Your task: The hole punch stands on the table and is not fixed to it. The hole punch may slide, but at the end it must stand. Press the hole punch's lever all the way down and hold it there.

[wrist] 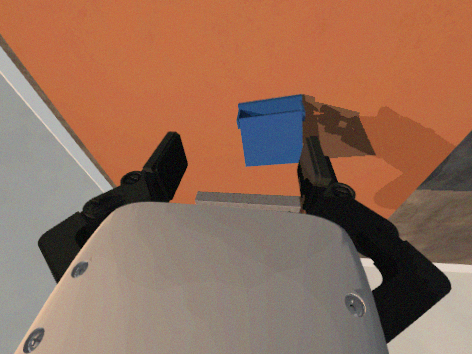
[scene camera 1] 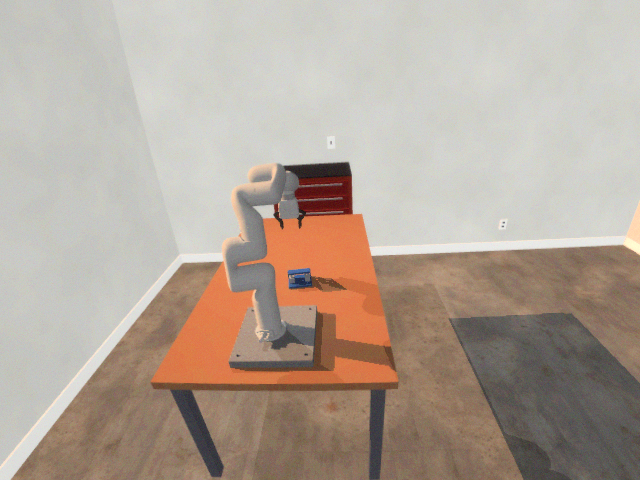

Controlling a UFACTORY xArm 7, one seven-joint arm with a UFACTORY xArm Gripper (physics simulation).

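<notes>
A blue hole punch [wrist: 294,102] can be seen, and so can the gripper [wrist: 240,150].
</notes>
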